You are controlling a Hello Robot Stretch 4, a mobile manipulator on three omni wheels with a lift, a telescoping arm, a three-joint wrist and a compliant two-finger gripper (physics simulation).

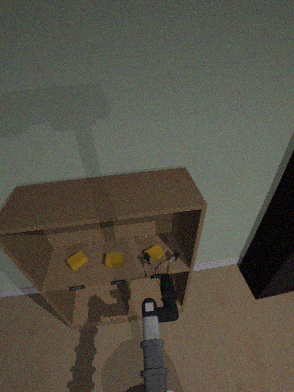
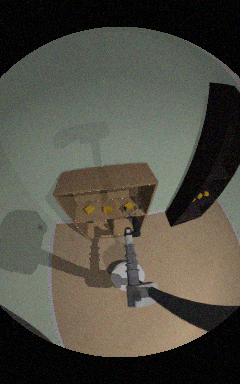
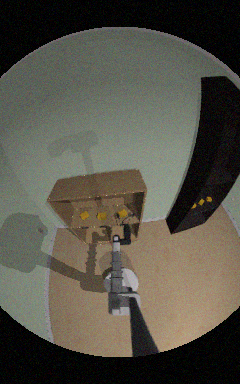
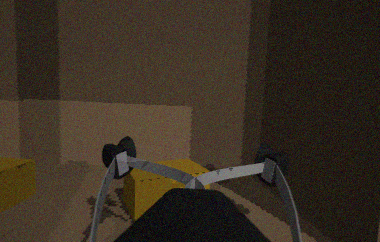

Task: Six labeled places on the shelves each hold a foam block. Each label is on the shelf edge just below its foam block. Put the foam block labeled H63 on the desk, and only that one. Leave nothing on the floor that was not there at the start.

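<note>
A yellow foam block (image 1: 154,251) (image 2: 129,205) (image 3: 122,213) (image 4: 141,196) lies at the right on the wooden unit's shelf. My gripper (image 1: 160,257) (image 4: 195,153) is open, with its left fingertip at the block's near left and its right fingertip off to the right. The block lies partly below and between the spread fingers, not gripped. A middle block (image 1: 114,260) and a left block (image 1: 77,261) lie on the same shelf. Dark labels show below the left and middle blocks; their text is unreadable. The right block's label is hidden, so I cannot tell which block is H63.
The wooden shelf unit (image 1: 150,190) (image 2: 120,175) (image 3: 110,182) stands against the wall, its right side panel close beside the gripper. A tall black shelf unit (image 1: 270,250) (image 2: 220,125) (image 3: 215,125) stands to the right, with small yellow blocks (image 2: 200,196) (image 3: 201,202) low inside. No desk is identifiable.
</note>
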